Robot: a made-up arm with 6 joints. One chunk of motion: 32 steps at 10 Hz.
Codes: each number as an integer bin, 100 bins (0 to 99) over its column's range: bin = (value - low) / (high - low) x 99, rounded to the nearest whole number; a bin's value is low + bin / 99 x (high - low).
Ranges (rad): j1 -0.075..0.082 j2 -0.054..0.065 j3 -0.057..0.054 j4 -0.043..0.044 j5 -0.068..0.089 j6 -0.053..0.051
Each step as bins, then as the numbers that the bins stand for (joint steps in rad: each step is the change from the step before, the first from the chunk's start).
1 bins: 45 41 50 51 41 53
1 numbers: -0.00364 -0.00472 -0.00094 0.00182 -0.00298 0.00268
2 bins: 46 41 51 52 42 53
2 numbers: -0.00205 -0.00472 0.00018 0.00270 -0.00139 0.00268
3 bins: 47 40 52 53 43 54
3 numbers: -0.00046 -0.00592 0.00130 0.00358 0.00019 0.00373
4 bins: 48 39 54 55 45 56
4 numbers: 0.00112 -0.00712 0.00355 0.00533 0.00336 0.00583
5 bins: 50 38 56 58 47 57
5 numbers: 0.00429 -0.00832 0.00579 0.00797 0.00654 0.00688
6 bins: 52 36 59 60 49 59
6 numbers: 0.00746 -0.01073 0.00915 0.00973 0.00971 0.00898
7 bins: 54 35 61 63 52 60
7 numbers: 0.01064 -0.01193 0.01139 0.01236 0.01446 0.01003
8 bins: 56 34 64 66 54 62
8 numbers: 0.01381 -0.01313 0.01476 0.01500 0.01764 0.01213
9 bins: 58 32 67 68 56 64
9 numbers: 0.01698 -0.01554 0.01812 0.01676 0.02081 0.01423
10 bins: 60 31 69 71 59 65
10 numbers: 0.02015 -0.01674 0.02036 0.01939 0.02557 0.01528
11 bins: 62 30 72 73 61 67
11 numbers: 0.02332 -0.01794 0.02373 0.02115 0.02874 0.01738
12 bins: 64 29 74 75 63 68
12 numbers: 0.02649 -0.01914 0.02597 0.02291 0.03191 0.01843
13 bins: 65 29 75 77 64 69
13 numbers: 0.02808 -0.01914 0.02709 0.02467 0.03349 0.01948
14 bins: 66 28 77 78 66 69
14 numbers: 0.02967 -0.02034 0.02933 0.02555 0.03667 0.01948
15 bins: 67 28 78 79 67 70
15 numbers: 0.03125 -0.02034 0.03045 0.02642 0.03825 0.02054
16 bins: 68 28 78 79 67 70
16 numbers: 0.03284 -0.02034 0.03045 0.02642 0.03825 0.02054
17 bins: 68 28 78 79 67 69
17 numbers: 0.03284 -0.02034 0.03045 0.02642 0.03825 0.01948
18 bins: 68 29 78 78 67 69
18 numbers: 0.03284 -0.01914 0.03045 0.02555 0.03825 0.01948
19 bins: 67 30 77 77 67 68
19 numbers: 0.03125 -0.01794 0.02933 0.02467 0.03825 0.01843
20 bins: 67 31 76 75 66 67
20 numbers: 0.03125 -0.01674 0.02821 0.02291 0.03667 0.01738
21 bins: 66 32 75 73 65 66
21 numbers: 0.02967 -0.01554 0.02709 0.02115 0.03508 0.01633
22 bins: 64 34 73 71 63 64
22 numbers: 0.02649 -0.01313 0.02485 0.01939 0.03191 0.01423
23 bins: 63 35 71 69 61 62
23 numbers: 0.02491 -0.01193 0.02261 0.01764 0.02874 0.01213
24 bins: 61 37 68 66 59 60
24 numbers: 0.02174 -0.00953 0.01924 0.01500 0.02557 0.01003
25 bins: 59 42 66 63 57 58
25 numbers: 0.01857 -0.00352 0.01700 0.01236 0.02239 0.00793
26 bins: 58 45 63 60 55 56
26 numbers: 0.01698 0.00009 0.01364 0.00973 0.01922 0.00583
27 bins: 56 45 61 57 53 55
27 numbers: 0.01381 0.00009 0.01139 0.00709 0.01605 0.00478
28 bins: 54 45 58 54 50 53
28 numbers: 0.01064 0.00009 0.00803 0.00445 0.01129 0.00268
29 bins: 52 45 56 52 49 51
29 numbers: 0.00746 0.00009 0.00579 0.00270 0.00971 0.00058
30 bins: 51 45 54 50 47 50
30 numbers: 0.00588 0.00009 0.00355 0.00094 0.00654 -0.00047
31 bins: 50 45 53 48 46 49
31 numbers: 0.00429 0.00009 0.00242 -0.00082 0.00495 -0.00153
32 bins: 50 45 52 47 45 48
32 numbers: 0.00429 0.00009 0.00130 -0.00170 0.00336 -0.00258
